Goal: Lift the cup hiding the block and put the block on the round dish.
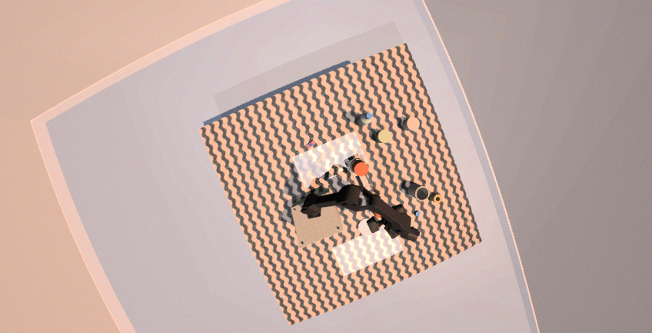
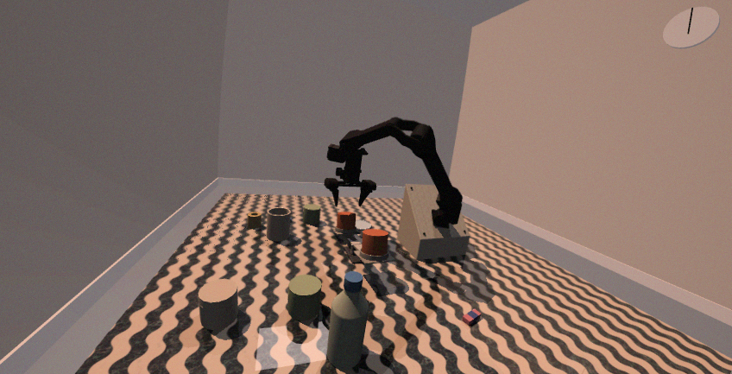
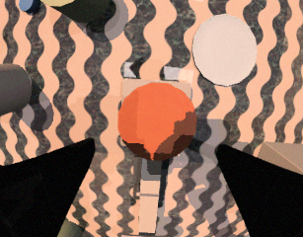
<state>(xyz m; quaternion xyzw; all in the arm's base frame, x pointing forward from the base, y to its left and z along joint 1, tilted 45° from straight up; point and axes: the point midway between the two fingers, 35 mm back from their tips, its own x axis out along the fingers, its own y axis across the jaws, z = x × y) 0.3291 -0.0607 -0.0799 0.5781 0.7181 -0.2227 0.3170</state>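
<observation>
My gripper tip is 8 cm above the pale green block. Also, from my gripper tip: grey mug (24 cm ahead, 8 cm below, 2 cm to the left); then yellow ring (35 cm ahead, 10 cm below, 5 cm to the right); then round dish (12 cm below, 11 cm to the right, 8 cm behind).
</observation>
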